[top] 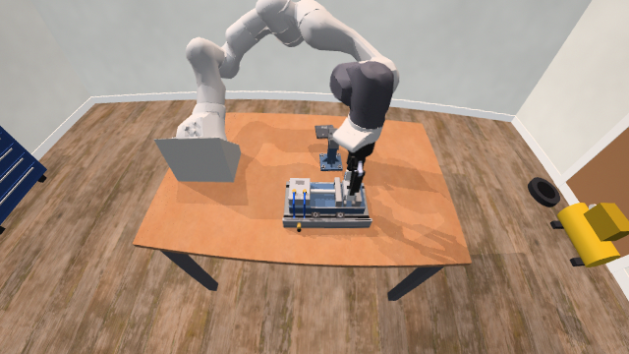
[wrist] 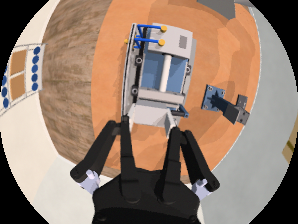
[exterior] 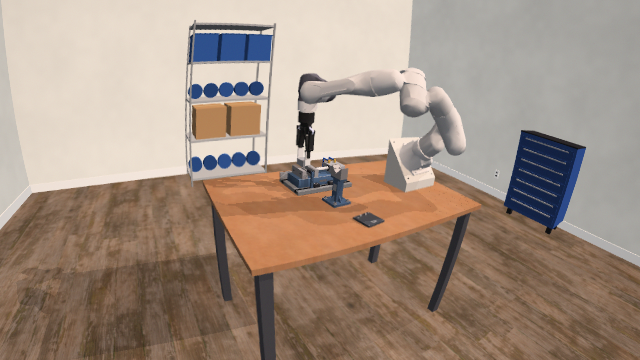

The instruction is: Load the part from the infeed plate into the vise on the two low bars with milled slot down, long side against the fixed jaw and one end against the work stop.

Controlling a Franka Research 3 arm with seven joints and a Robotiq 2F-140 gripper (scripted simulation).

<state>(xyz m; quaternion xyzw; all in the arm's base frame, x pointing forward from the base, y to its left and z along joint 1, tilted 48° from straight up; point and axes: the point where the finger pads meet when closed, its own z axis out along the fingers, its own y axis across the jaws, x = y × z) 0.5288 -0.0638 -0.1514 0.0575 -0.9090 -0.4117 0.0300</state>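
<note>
Right now the fixed jaw is 6 cm below my hand, 3 cm ahead of it and 2 cm to the left of it. The rest, counted from my hand: part 3 cm below; air cylinder 16 cm behind, 6 cm below, 1 cm to the left; vise 10 cm below, 7 cm behind, 1 cm to the left.
</note>
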